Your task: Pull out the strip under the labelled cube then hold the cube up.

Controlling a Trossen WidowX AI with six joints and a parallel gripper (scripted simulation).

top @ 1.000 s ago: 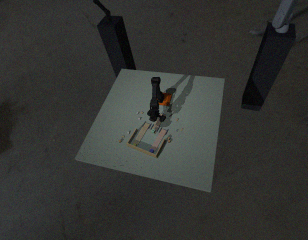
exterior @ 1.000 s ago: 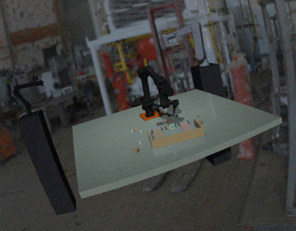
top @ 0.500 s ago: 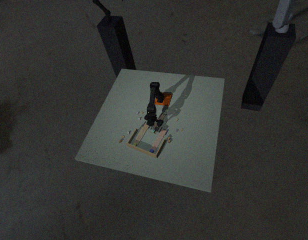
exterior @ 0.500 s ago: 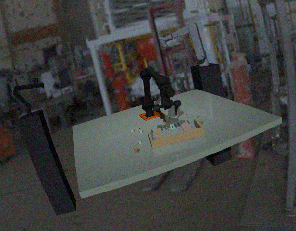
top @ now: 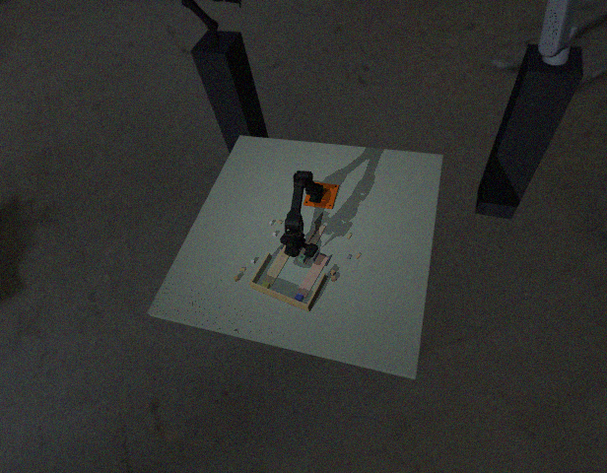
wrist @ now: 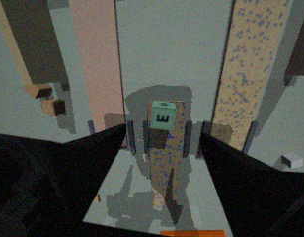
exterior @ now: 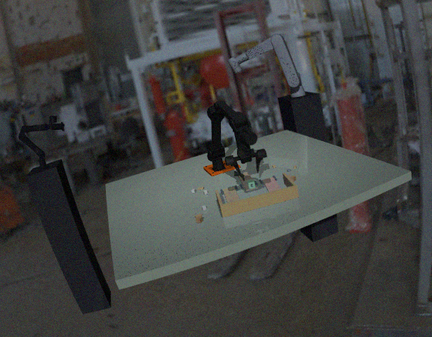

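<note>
Right now my gripper tip is 7 cm short of the pink strip, 8 cm to the right of it and 6 cm above it.
</note>
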